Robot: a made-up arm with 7 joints.
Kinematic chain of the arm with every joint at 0, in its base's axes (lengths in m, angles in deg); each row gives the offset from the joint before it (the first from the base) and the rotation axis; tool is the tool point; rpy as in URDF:
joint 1: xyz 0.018 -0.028 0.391 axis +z
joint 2: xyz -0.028 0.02 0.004 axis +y
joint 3: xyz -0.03 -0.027 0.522 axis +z
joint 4: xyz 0.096 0.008 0 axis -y
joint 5: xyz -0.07 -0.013 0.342 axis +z
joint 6: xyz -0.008 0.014 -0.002 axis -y
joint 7: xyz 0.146 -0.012 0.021 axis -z
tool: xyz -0.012 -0.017 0.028 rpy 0 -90 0
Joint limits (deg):
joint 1: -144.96..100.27
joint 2: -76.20..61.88
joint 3: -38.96..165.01
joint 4: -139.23..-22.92
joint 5: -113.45..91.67
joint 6: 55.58..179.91
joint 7: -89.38..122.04
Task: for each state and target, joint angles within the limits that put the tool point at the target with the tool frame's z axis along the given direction. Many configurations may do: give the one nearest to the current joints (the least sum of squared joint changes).
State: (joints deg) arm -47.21 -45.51 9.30 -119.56 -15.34 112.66 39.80
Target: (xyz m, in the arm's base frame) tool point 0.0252 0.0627 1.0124 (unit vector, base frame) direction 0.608 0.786 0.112
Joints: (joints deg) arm -58.93 -59.44 9.44 -130.00 22.25 105.68 78.96
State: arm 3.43 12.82 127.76 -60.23 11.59 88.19 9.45
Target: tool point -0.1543 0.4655 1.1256 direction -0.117 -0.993 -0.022
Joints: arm -3.65 7.92 118.42 -83.41 6.66 89.44 31.58
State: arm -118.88 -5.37 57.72 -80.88 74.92 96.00 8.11
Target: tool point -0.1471 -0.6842 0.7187 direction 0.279 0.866 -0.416
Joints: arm -130.34 22.84 42.67 -94.26 86.62 107.91 -48.39
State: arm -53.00 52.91 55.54 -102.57 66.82 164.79 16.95
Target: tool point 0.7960 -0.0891 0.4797 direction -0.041 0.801 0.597
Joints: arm -12.04 61.62 36.82 -73.78 53.43 179.60 42.72
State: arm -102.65 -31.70 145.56 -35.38 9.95 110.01 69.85
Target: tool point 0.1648 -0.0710 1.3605 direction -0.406 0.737 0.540
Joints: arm -118.41 5.13 123.46 -36.70 20.25 138.10 108.42
